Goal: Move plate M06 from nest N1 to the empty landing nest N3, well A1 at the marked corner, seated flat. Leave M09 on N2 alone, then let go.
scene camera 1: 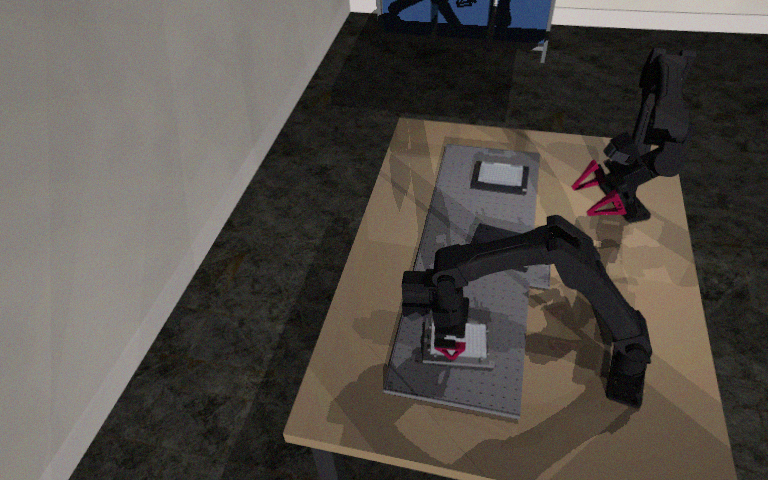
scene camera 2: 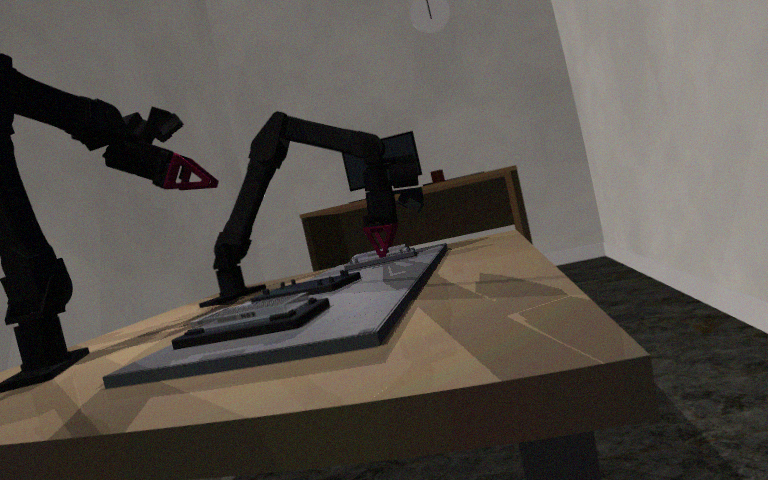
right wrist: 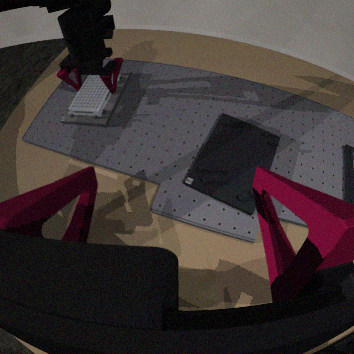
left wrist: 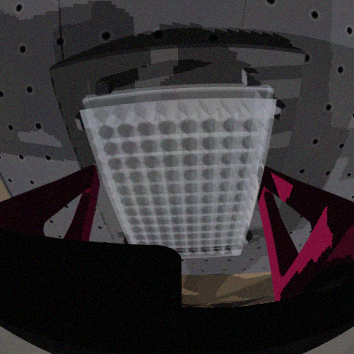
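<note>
White many-welled plate M06 (scene camera 1: 475, 340) (left wrist: 175, 150) (right wrist: 86, 104) lies in nest N1 (scene camera 1: 461, 364) at the lower part of the board in scene camera 1. My left gripper (scene camera 1: 451, 346) (scene camera 2: 382, 253) (left wrist: 176, 173) is open and points down, its fingers low along the two long sides of M06. Dark landing nest N3 (scene camera 1: 491, 232) (scene camera 2: 317, 285) (right wrist: 232, 160) is empty, with a small white mark at one corner in the right wrist view. Plate M09 (scene camera 1: 501, 174) (scene camera 2: 254, 310) sits on nest N2 (scene camera 1: 477, 185). My right gripper (scene camera 1: 581, 201) (scene camera 2: 216, 185) (right wrist: 174, 175) is open and empty.
The grey perforated board (scene camera 1: 458, 393) (scene camera 2: 351, 319) (right wrist: 145, 145) carries the nests on the wooden table (scene camera 1: 339, 396) (scene camera 2: 453, 362). My left arm crosses over the board near N3 in scene camera 1. My right gripper hangs in the air beside the board. Plate labels are too small to read.
</note>
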